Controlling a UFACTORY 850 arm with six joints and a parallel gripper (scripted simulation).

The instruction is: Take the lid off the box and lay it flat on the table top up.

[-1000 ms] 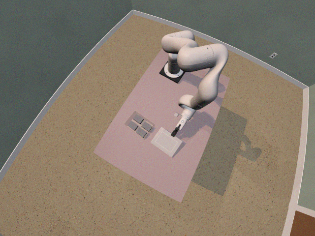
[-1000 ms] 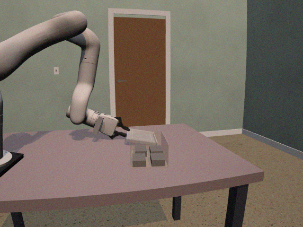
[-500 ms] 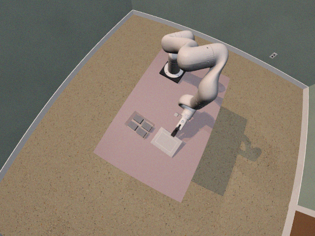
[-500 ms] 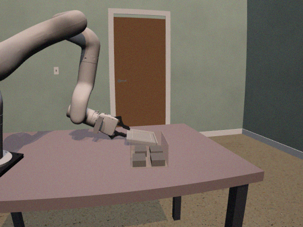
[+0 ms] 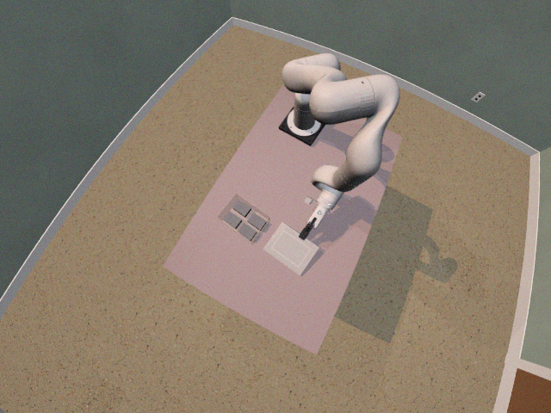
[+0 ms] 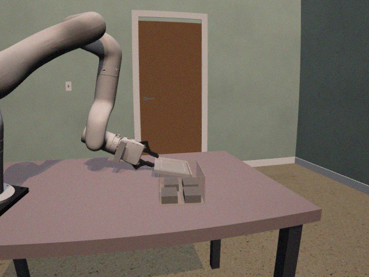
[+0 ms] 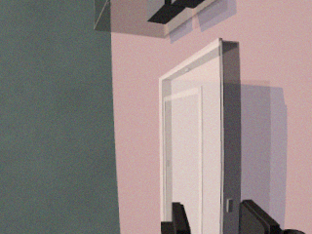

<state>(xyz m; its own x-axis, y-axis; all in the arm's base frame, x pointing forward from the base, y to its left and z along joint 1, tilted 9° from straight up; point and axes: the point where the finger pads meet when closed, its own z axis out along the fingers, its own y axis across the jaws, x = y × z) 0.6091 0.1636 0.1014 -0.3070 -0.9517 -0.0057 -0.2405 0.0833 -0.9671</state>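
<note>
My hand is 8 cm short of the see-through lid, 4 cm to the left of it and 3 cm above it. From my hand the other things lie so: clear plastic box: 1 cm ahead, 28 cm to the right, 1 cm below.
</note>
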